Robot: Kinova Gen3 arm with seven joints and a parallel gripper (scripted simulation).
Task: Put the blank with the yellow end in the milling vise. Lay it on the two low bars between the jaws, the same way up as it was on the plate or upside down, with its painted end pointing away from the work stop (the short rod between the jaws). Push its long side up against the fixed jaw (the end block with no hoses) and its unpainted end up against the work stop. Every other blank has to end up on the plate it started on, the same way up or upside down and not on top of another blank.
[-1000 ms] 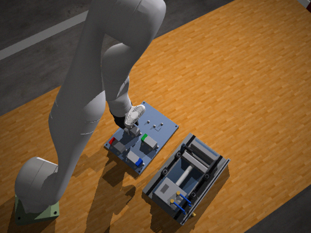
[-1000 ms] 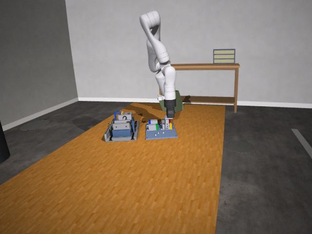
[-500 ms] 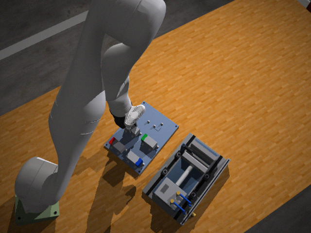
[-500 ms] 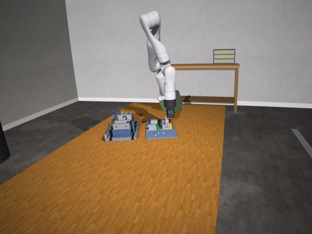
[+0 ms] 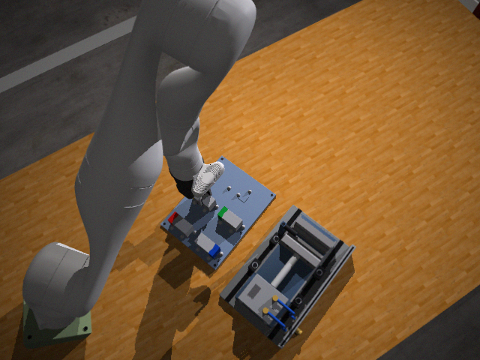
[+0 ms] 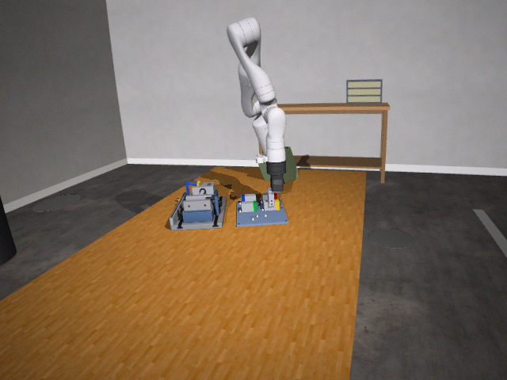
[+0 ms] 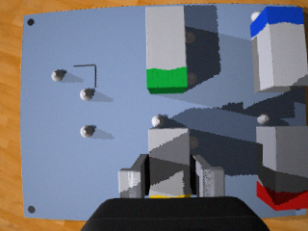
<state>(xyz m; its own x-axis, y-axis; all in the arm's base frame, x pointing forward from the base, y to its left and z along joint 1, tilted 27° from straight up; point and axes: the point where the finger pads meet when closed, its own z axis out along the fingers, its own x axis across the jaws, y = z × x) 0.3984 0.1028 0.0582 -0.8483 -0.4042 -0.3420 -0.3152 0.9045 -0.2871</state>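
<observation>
Now: the yellow-ended blank 2 cm below my hand. Also, from my hand: blue plate (4 cm to the right, 4 cm below, 2 cm ahead); then red-ended blank (8 cm behind, 3 cm to the right, 2 cm below); then green-ended blank (8 cm to the right, 3 cm ahead, 2 cm below).
</observation>
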